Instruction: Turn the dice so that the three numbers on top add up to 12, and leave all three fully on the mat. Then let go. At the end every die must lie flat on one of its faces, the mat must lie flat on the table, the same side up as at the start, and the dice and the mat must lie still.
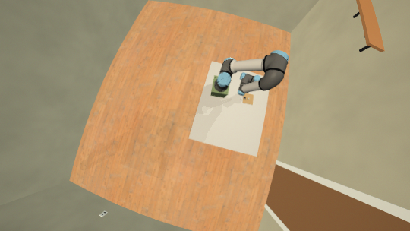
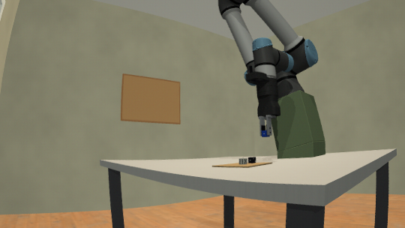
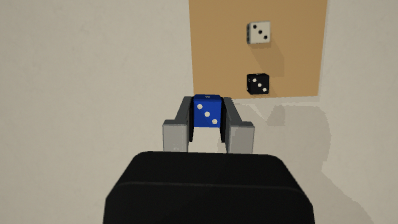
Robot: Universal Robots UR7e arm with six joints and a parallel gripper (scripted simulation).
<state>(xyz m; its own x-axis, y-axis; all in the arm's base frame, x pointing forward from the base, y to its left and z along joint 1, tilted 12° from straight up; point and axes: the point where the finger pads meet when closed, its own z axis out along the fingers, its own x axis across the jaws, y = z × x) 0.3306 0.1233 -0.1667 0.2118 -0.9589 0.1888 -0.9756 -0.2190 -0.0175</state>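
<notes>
My gripper is now 100 mm above the black die, 50 mm to the left of it and 20 mm short of it. Also, from my hand: blue die (10 mm below); white die (100 mm below, 70 mm ahead, 40 mm to the right); tan mat (110 mm below, 70 mm ahead, 40 mm to the right).
</notes>
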